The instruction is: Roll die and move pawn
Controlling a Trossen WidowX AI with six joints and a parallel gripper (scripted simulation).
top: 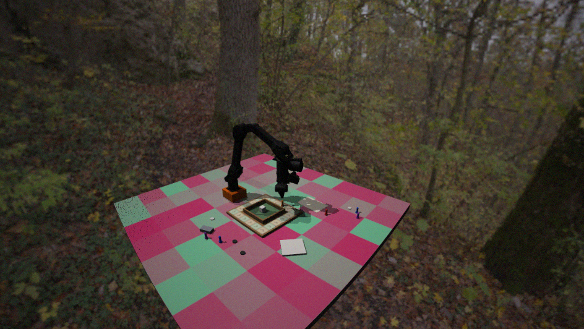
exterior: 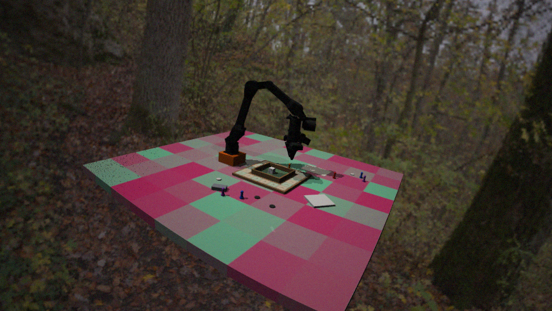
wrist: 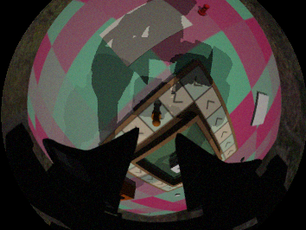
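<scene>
Right now the orange pawn is 5 cm below my gripper tip. Also, from my gripper tip: card 14 cm to the left, 9 cm ahead, 7 cm below; then red pawn 21 cm ahead, 11 cm to the left, 6 cm below; then die 11 cm to the right, 5 cm below, 4 cm behind.
</scene>
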